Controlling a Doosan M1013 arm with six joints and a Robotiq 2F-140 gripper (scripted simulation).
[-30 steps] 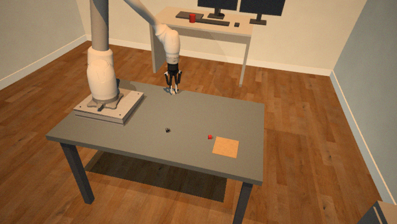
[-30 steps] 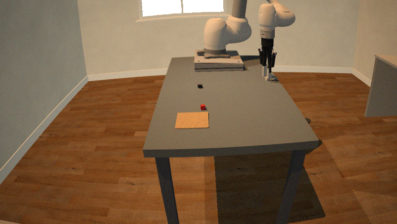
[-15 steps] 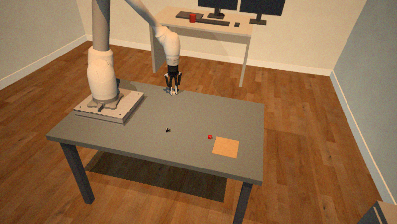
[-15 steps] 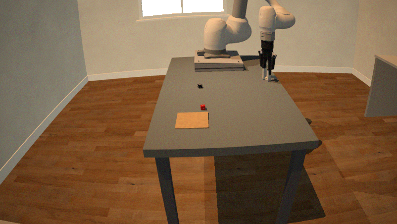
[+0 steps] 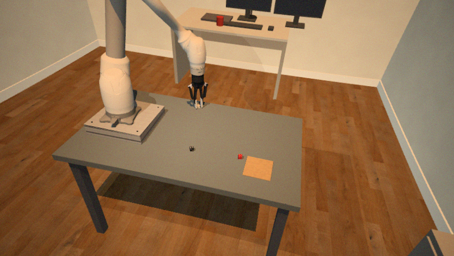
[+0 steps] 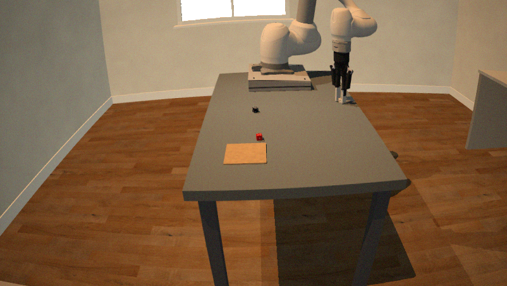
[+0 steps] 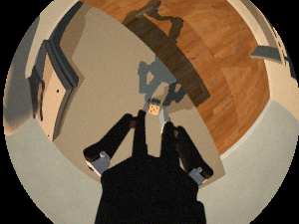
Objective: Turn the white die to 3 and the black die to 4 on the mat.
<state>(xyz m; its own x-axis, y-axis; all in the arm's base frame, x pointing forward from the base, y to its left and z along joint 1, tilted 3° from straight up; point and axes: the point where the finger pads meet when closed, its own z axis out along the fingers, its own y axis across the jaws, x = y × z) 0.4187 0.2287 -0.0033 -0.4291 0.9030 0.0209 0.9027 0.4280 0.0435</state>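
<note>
Now: the white die 3 cm below my hand. Also, from my hand: orange mat: 38 cm ahead, 51 cm to the right, 4 cm below; then black die: 2 cm ahead, 42 cm to the right, 3 cm below; then red die: 29 cm ahead, 45 cm to the right, 3 cm below.
</note>
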